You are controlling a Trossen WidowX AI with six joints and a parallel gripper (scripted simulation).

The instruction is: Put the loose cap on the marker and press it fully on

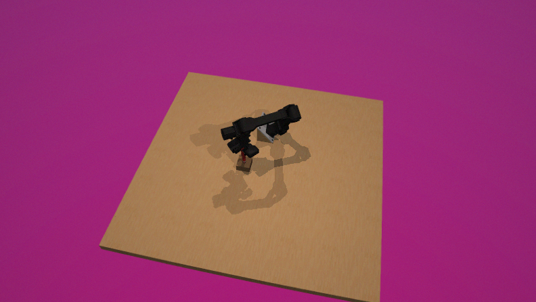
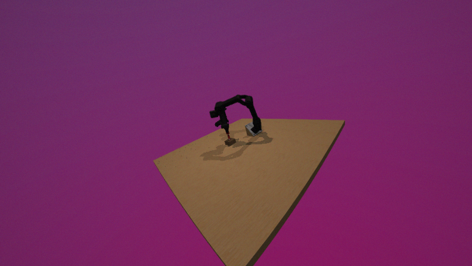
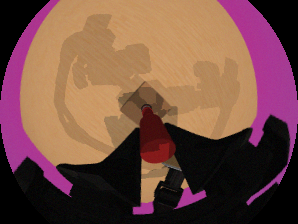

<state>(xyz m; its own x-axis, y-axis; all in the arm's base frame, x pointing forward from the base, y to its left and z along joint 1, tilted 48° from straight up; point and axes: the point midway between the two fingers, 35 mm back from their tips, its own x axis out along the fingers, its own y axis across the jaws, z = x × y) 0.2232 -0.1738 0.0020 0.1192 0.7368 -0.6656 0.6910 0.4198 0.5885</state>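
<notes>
Right now my gripper tip is 9 cm above the holder block. From my gripper tip the other things lie so: red cap (1 cm above).
</notes>
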